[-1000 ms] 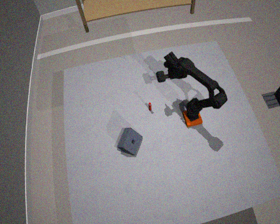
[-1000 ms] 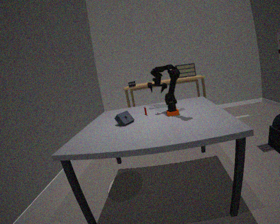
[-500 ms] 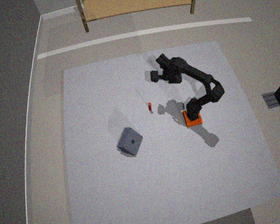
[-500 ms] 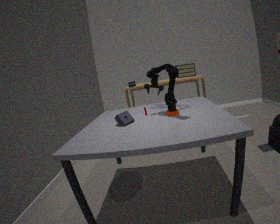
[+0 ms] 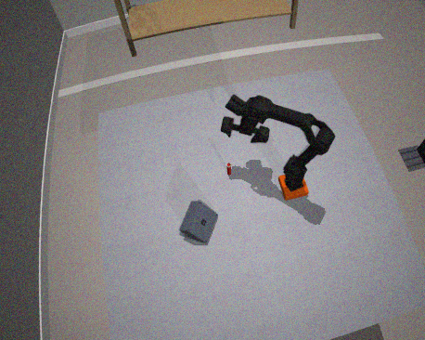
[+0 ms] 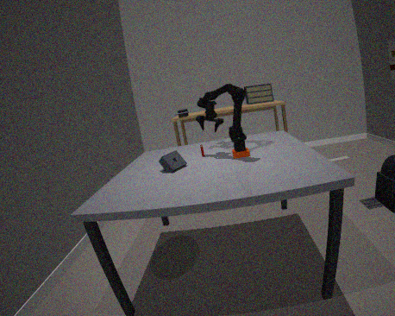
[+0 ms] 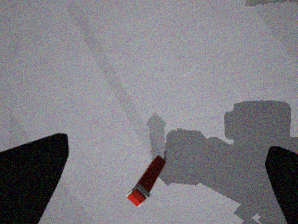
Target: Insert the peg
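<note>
Now: the square peg 100 mm below my gripper tip, 80 mm ahead of it and 50 mm to the left of it. Round my gripper tip: grey sloped panel: 280 mm ahead, 220 mm to the left, 110 mm below.
</note>
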